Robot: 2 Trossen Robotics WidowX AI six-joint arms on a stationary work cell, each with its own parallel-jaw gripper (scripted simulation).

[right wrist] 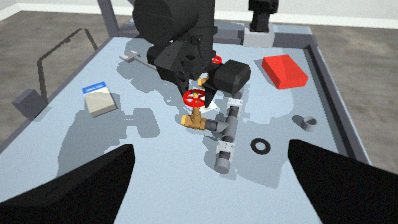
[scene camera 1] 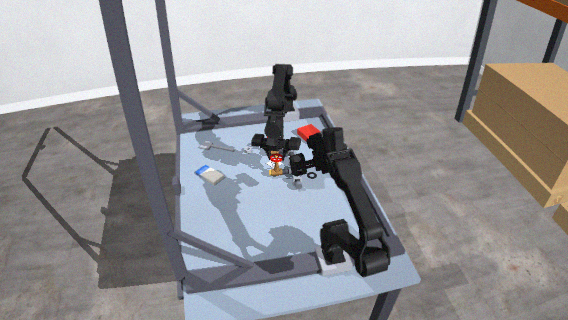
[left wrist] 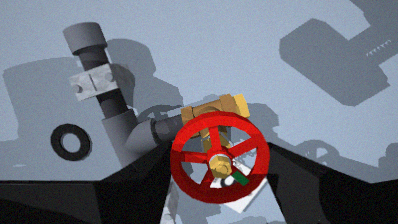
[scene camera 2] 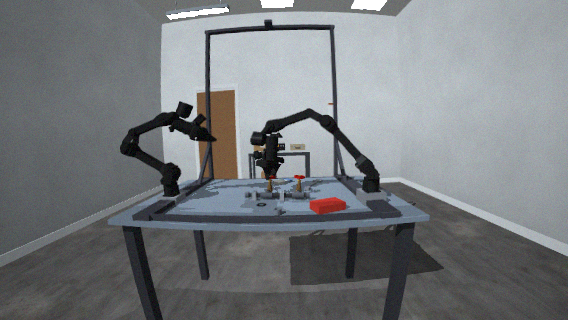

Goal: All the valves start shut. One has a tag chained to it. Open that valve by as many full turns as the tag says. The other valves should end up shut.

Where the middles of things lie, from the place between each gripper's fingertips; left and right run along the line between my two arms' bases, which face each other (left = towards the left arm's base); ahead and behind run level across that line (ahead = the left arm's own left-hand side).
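Black ring (left wrist: 57, 133): my left hand (scene camera 1: 276, 160) is 20 mm to the left of it, 120 mm above it and 140 mm short of it. Measured from my left hand, the red block (right wrist: 283, 71) is 200 mm ahead, 250 mm to the left and 100 mm below; the blue-and-beige box (right wrist: 98, 99) is 40 mm to the left, 280 mm behind and 110 mm below.
Relative to the black ring, my right hand (scene camera 1: 308, 155) is 290 mm above, 250 mm to the right and 70 mm short of it. Measured from my right hand, the red block is 520 mm to the left, 120 mm ahead and 280 mm below; the blue-and-beige box is 310 mm to the left, 360 mm behind and 290 mm below.
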